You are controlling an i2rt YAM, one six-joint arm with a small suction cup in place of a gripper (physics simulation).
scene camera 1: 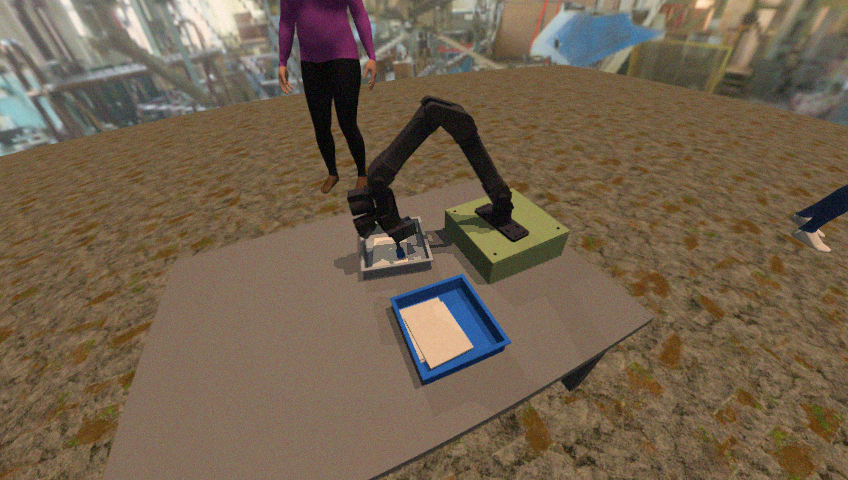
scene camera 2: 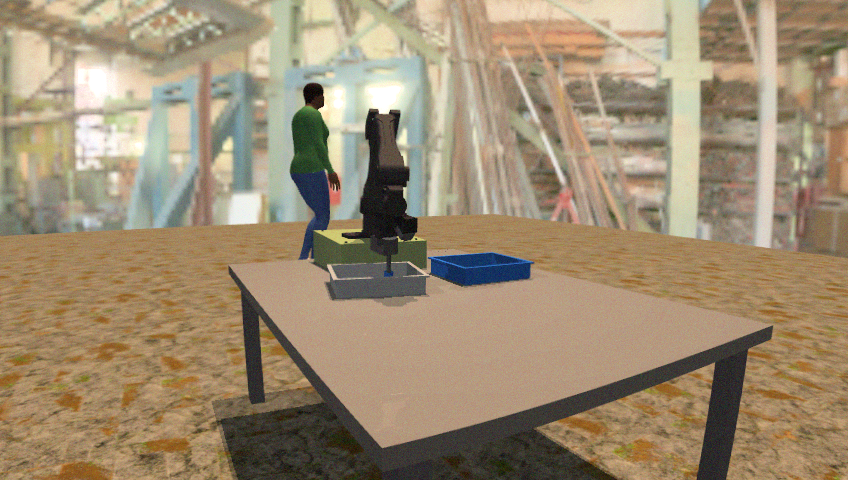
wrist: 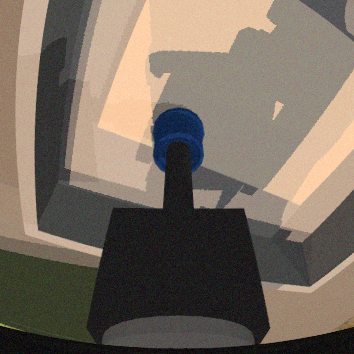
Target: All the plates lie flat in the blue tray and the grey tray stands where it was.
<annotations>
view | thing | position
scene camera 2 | my suction cup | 385, 244
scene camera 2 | blue tray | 467, 269
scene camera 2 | grey tray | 359, 280
</annotations>
